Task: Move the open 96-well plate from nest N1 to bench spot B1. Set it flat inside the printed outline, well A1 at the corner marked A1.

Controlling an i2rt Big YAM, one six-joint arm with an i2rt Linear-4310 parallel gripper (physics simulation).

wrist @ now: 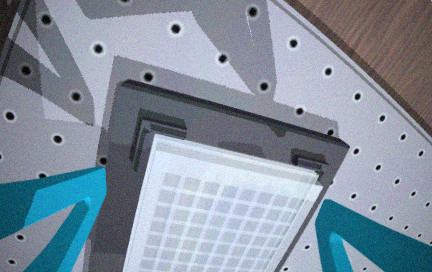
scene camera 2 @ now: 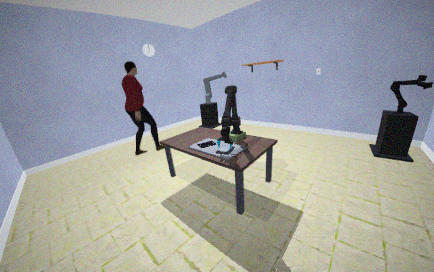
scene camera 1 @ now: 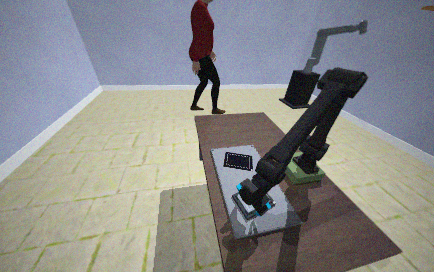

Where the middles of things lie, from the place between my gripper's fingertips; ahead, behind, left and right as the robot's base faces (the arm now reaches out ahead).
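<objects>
Well plate [wrist: 197, 200]: 5 cm behind my hand, 2 cm to the right of it, 1 cm below it.
</objects>
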